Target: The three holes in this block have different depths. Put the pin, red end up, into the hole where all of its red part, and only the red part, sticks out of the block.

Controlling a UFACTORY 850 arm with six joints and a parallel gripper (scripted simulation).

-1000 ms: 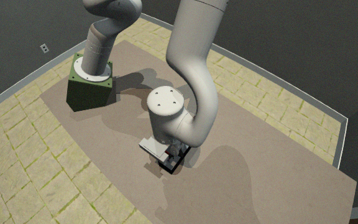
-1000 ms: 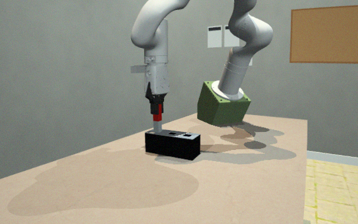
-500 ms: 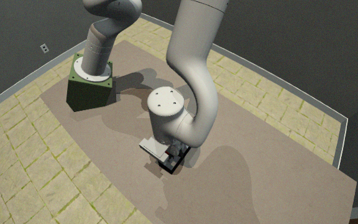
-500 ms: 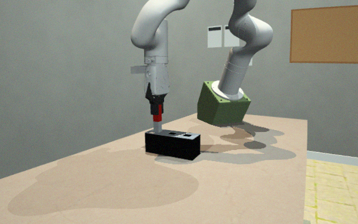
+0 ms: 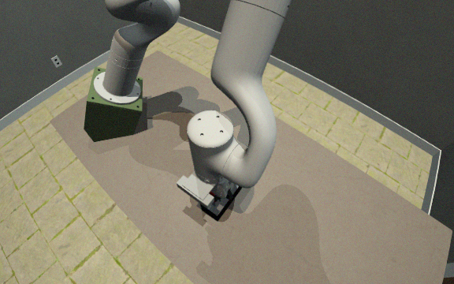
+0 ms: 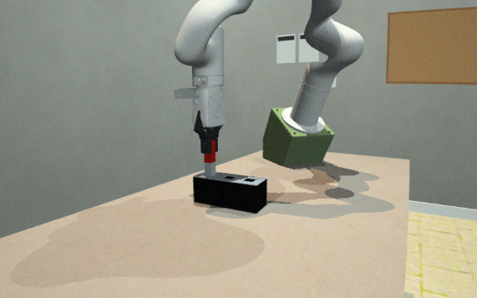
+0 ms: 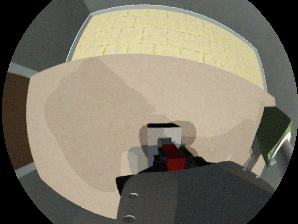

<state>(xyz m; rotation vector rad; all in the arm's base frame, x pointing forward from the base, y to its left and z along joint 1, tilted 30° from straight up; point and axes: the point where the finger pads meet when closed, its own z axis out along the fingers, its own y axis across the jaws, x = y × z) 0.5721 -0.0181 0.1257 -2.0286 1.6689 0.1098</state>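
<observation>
The pin is 20 mm below my hand. Also, from my hand: black block 120 mm below, 60 mm to the left, 20 mm behind.
</observation>
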